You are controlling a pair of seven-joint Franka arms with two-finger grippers.
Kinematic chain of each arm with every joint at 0, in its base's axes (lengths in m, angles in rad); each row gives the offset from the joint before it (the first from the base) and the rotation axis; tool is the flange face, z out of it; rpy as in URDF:
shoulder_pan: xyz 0 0 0.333 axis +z
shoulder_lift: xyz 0 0 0 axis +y
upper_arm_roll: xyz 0 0 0.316 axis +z
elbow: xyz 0.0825 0 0 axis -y
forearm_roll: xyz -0.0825 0 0.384 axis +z
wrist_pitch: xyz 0 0 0 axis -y
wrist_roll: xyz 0.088 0 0 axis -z
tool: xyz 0 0 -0.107 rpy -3.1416 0 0
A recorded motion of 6 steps. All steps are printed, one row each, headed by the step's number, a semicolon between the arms.
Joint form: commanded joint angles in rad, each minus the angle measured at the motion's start. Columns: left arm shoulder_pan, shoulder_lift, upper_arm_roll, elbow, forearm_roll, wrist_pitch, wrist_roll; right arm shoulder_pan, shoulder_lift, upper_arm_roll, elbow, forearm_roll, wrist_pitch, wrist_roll.
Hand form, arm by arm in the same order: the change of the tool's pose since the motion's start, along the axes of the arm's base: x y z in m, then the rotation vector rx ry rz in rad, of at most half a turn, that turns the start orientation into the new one. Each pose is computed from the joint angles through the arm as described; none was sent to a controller.
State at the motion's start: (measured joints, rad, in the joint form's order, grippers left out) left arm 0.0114 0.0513 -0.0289 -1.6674 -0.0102 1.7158 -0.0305; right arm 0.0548 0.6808 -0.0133 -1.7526 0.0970 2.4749 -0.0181
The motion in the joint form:
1: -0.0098 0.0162 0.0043 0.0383 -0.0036 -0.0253 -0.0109; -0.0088 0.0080 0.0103 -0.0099 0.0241 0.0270 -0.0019
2: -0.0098 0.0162 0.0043 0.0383 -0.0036 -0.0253 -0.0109; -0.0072 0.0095 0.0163 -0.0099 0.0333 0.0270 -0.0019
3: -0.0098 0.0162 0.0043 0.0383 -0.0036 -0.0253 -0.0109; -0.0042 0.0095 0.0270 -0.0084 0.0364 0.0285 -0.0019
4: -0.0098 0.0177 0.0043 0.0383 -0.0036 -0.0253 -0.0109; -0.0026 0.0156 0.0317 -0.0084 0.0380 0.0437 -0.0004
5: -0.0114 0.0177 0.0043 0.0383 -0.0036 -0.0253 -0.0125; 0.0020 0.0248 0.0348 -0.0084 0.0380 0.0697 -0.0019
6: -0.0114 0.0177 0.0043 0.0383 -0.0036 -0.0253 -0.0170; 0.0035 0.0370 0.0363 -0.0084 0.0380 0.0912 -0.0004
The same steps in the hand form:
1: 0.0040 -0.0036 0.0067 -0.0037 0.0034 0.0056; -0.0019 -0.0002 -0.0069 0.0200 -0.0082 -0.0192
2: 0.0040 -0.0036 0.0067 -0.0037 0.0034 0.0056; -0.0023 0.0045 -0.0079 0.0296 -0.0062 -0.0201
3: 0.0040 -0.0036 0.0067 -0.0037 0.0034 0.0056; -0.0021 0.0130 -0.0071 0.0384 -0.0085 -0.0114
4: 0.0043 -0.0036 0.0059 -0.0037 0.0049 0.0056; -0.0018 0.0167 -0.0097 0.0416 -0.0171 -0.0102
5: 0.0043 -0.0045 0.0059 -0.0037 0.0049 0.0056; -0.0009 0.0212 -0.0134 0.0423 -0.0337 -0.0039
6: 0.0043 -0.0045 0.0059 -0.0036 0.0050 0.0101; -0.0009 0.0228 -0.0195 0.0420 -0.0428 -0.0047

